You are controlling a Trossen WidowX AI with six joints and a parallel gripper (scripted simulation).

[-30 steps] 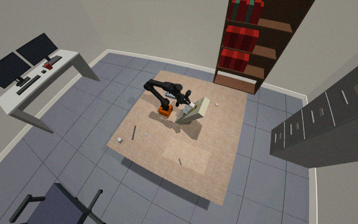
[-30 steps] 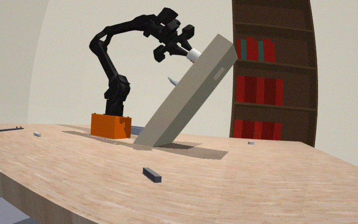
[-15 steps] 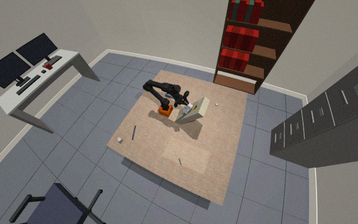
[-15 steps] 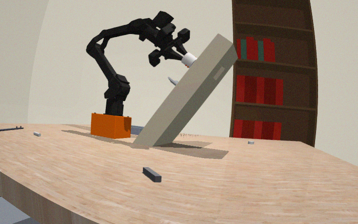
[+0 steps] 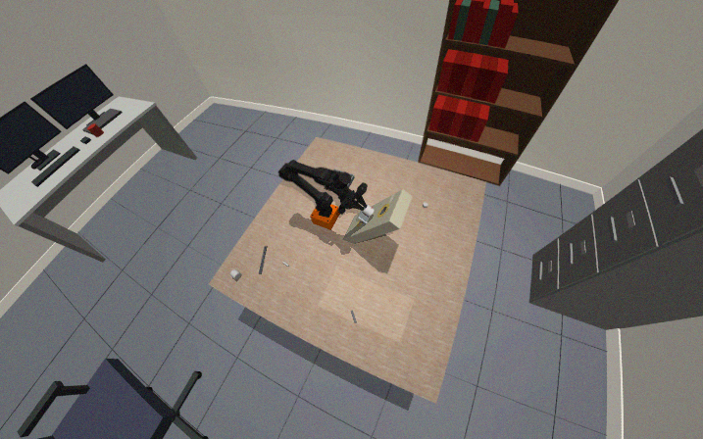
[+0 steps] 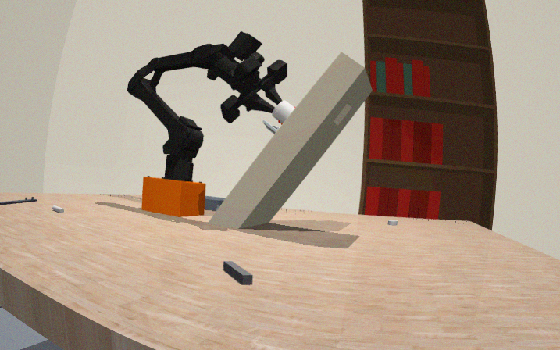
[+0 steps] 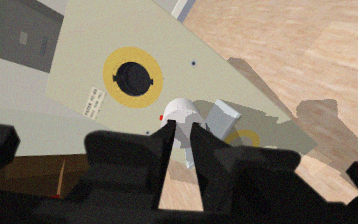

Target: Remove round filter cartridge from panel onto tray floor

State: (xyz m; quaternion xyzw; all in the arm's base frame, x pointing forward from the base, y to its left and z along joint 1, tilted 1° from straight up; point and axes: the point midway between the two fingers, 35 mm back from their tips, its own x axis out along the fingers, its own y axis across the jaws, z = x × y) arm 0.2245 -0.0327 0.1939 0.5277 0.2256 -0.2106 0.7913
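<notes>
My gripper tip is now 10 mm short of the round filter cartridge and 10 mm above it. Round my gripper tip: white peg: 380 mm behind, 310 mm to the right, 250 mm below; dark block: 60 mm ahead, 460 mm to the right, 250 mm below; white piece: 290 mm ahead, 280 mm to the left, 250 mm below.
</notes>
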